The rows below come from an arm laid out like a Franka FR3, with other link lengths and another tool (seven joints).
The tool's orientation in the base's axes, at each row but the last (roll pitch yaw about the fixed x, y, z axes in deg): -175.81, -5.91, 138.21; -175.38, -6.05, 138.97; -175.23, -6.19, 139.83; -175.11, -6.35, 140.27; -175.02, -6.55, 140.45; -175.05, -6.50, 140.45; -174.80, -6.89, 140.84; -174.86, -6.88, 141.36; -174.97, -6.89, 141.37; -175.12, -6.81, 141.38; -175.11, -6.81, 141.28; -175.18, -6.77, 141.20; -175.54, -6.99, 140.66
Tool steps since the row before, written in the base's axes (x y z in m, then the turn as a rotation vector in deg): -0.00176, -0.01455, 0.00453, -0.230, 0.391, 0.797; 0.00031, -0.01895, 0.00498, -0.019, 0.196, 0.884; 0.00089, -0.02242, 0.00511, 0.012, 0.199, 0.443; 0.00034, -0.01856, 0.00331, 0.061, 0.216, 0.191; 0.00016, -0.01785, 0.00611, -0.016, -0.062, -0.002; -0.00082, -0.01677, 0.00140, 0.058, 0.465, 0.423; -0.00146, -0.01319, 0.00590, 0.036, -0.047, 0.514; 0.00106, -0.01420, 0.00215, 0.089, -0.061, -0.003; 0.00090, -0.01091, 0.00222, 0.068, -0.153, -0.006; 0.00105, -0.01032, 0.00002, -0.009, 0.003, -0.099; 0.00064, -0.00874, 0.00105, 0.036, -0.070, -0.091; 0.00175, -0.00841, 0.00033, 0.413, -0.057, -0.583; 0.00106, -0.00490, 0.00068, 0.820, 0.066, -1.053
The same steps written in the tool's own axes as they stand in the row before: -0.00787, -0.01238, -0.00448, 0.512, 0.083, -0.756; -0.01208, -0.01455, -0.00513, 0.235, 0.065, -0.872; -0.01450, -0.01706, -0.00531, 0.166, 0.124, -0.439; -0.01168, -0.01440, -0.00342, 0.112, 0.189, -0.197; -0.01072, -0.01425, -0.00617, -0.027, -0.058, 0.004; -0.00982, -0.01362, -0.00136, 0.298, 0.360, -0.424; -0.00644, -0.01171, -0.00568, 0.004, -0.061, -0.514; -0.00937, -0.01068, -0.00235, -0.107, 0.007, -0.011; -0.00719, -0.00820, -0.00240, -0.148, -0.078, -0.005; -0.00721, -0.00746, -0.00025, -0.003, 0.005, 0.099; -0.00580, -0.00654, -0.00120, -0.082, -0.025, 0.084; -0.00655, -0.00553, -0.00065, -0.424, 0.259, 0.517; -0.00381, -0.00320, -0.00091, -0.716, 0.645, 0.926
